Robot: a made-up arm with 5 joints.
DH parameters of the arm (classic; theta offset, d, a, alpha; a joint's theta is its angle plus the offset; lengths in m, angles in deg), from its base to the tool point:
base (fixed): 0 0 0 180
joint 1: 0 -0.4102 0.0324 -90
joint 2: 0 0.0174 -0.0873 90
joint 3: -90 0.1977 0.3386 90
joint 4: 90 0.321 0.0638 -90
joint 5: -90 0.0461 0.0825 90
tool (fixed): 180 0.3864 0 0
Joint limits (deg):
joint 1: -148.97..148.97
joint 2: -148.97..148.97
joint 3: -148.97..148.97
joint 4: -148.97..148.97
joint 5: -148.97..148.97
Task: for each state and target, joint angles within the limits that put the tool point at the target. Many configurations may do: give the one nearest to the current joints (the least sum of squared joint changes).
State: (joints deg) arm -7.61 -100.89 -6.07 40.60 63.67
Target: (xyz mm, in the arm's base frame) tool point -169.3 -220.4 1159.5
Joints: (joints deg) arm -12.06 -92.79 -21.56 61.81 107.81
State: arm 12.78 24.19 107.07 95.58 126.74
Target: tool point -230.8 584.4 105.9
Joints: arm -9.04 21.66 68.79 75.86 110.57
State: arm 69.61 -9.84 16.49 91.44 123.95
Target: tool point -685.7 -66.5 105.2
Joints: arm 19.48 6.81 -30.14 74.67 109.63
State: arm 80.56 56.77 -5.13 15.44 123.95
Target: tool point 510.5 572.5 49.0
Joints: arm 99.78 3.09 15.69 20.82 90.92
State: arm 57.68 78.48 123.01 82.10 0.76
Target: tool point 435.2 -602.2 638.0
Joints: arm 56.46 37.11 122.32 107.73 9.00
